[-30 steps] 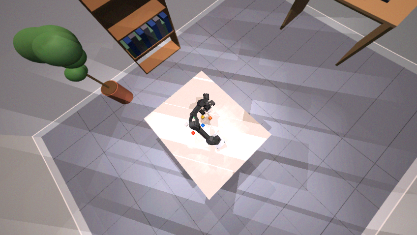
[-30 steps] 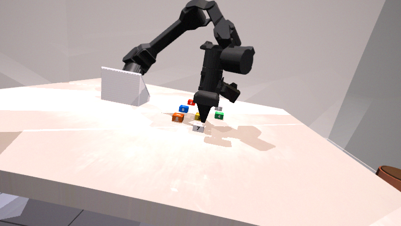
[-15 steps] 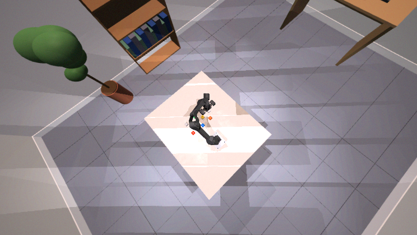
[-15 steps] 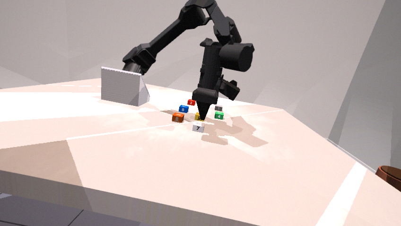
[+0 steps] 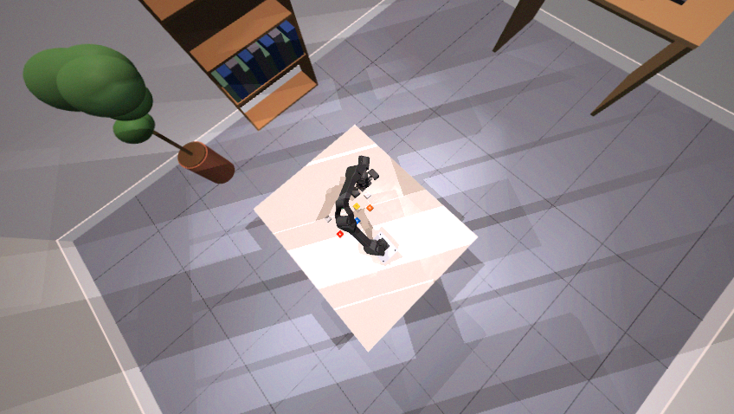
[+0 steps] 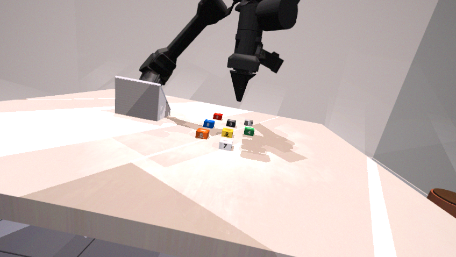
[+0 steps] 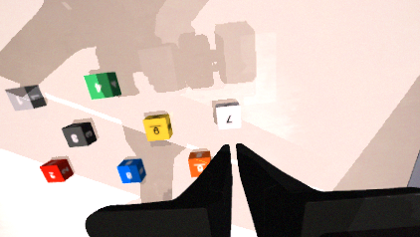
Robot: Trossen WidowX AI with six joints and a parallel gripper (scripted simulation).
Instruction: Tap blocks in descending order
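My gripper tip is 12 cm above the orange block, 9 cm past it and 4 cm to the right of it. From my gripper tip the other things lie so: yellow 9 block 12 cm below, 10 cm to the left, 3 cm behind; white 7 block 12 cm below, 1 cm to the right, 1 cm behind; green 4 block 16 cm to the left, 12 cm below, 4 cm ahead.
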